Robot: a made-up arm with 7 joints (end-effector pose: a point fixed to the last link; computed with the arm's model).
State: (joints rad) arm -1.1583 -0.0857 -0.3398 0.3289 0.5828 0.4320 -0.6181
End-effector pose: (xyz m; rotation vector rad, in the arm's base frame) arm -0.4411 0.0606 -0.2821 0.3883 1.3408 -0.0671
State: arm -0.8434 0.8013 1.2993 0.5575 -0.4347 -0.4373 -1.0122
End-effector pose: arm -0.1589 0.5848 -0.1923 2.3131 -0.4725 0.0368
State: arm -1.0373 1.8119 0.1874 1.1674 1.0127 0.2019 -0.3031
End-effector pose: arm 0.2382 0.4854 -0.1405 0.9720 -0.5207 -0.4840
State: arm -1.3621 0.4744 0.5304 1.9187 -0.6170 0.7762 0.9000
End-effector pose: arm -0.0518 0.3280 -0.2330 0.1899 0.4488 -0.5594
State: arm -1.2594 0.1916 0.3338 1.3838 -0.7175 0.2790 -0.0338
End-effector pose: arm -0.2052 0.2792 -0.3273 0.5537 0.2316 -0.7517
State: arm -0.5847 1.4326 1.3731 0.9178 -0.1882 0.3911 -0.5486
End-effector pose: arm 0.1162 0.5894 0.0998 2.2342 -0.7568 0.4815
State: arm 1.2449 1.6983 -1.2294 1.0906 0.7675 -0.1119 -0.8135
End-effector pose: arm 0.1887 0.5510 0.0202 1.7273 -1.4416 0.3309
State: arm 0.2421 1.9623 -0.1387 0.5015 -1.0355 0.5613 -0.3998
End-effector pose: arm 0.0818 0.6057 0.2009 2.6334 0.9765 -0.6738
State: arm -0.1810 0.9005 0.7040 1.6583 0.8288 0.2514 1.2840
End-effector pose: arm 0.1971 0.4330 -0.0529 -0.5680 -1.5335 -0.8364
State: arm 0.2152 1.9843 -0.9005 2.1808 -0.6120 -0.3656 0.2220
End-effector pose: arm 0.1571 0.3080 -0.0798 0.3243 -0.5081 -2.6056
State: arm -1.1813 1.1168 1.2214 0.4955 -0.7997 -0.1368 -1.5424
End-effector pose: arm -0.0883 0.6391 -0.0834 2.7477 -0.3567 -1.0371
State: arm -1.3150 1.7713 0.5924 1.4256 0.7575 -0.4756 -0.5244
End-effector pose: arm 0.2551 0.4051 -0.1606 0.6401 -1.4609 -0.6889
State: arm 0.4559 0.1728 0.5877 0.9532 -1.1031 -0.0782 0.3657
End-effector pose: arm 0.3376 0.3260 -0.2755 0.6819 -0.9736 -0.5502
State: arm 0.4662 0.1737 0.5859 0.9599 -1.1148 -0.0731 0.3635
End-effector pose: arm 0.3406 0.3264 -0.2701 0.6995 -0.9764 -0.5526
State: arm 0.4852 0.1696 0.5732 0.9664 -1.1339 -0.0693 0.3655
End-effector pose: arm 0.3476 0.3228 -0.2622 0.7144 -0.9849 -0.5712
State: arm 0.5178 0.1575 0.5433 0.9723 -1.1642 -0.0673 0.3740
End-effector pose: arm 0.3605 0.3127 -0.2501 0.7262 -1.0021 -0.6151
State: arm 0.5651 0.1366 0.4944 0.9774 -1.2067 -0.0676 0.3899
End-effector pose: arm 0.3791 0.2953 -0.2328 0.7371 -1.0284 -0.6874
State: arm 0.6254 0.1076 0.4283 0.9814 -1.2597 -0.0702 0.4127
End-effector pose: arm 0.4011 0.2707 -0.2094 0.7518 -1.0620 -0.7858
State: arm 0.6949 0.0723 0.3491 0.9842 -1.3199 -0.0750 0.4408
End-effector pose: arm 0.4234 0.2402 -0.1804 0.7752 -1.0992 -0.9041
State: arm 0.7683 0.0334 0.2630 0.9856 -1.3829 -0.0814 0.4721
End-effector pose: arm 0.4426 0.2059 -0.1477 0.8106 -1.1350 -1.0326
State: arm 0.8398 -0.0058 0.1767 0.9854 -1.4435 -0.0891 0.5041
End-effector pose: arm 0.4566 0.1708 -0.1142 0.8569 -1.1648 -1.1604
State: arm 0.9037 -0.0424 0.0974 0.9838 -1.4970 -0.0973 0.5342
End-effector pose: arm 0.4649 0.1380 -0.0835 0.9088 -1.1861 -1.2765
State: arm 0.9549 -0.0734 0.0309 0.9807 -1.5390 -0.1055 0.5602
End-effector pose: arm 0.4685 0.1103 -0.0590 0.9566 -1.1984 -1.3731
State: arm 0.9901 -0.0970 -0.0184 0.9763 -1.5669 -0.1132 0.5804
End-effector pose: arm 0.4693 0.0894 -0.0425 0.9904 -1.2037 -1.4459
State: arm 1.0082 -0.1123 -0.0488 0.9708 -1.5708 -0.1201 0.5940
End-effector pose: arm 0.4692 0.0763 -0.0348 0.9952 -1.2115 -1.4910
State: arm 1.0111 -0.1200 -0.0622 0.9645 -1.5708 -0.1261 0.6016
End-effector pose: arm 0.4692 0.0701 -0.0347 0.9868 -1.2100 -1.5176
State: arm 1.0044 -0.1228 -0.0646 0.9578 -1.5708 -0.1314 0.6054
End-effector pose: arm 0.4694 0.0683 -0.0394 0.9715 -1.2012 -1.5328
